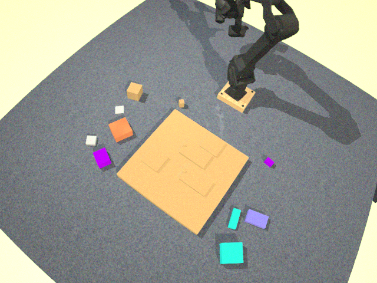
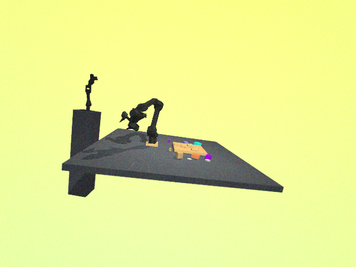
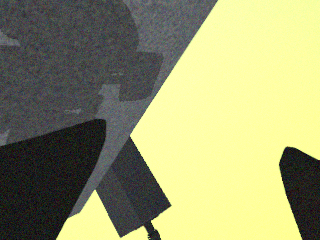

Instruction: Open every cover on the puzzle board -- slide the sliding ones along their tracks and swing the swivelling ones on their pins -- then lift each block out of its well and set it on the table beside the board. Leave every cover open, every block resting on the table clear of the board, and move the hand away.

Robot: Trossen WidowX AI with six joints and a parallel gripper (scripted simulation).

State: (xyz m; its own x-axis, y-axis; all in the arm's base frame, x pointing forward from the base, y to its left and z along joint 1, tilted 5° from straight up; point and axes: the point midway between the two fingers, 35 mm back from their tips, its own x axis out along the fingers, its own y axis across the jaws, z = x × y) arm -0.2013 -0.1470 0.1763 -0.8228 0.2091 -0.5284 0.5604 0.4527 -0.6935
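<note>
Right now my gripper tip is 50 cm short of the tan cube, 14 cm above it and 11 cm to the left of it. Also, from my gripper tip: lilac block: 56 cm ahead, 47 cm to the left, 15 cm below; then magenta cube: 39 cm to the left, 38 cm ahead, 15 cm below; then orange block: 64 cm ahead, 14 cm below, 4 cm to the right.
</note>
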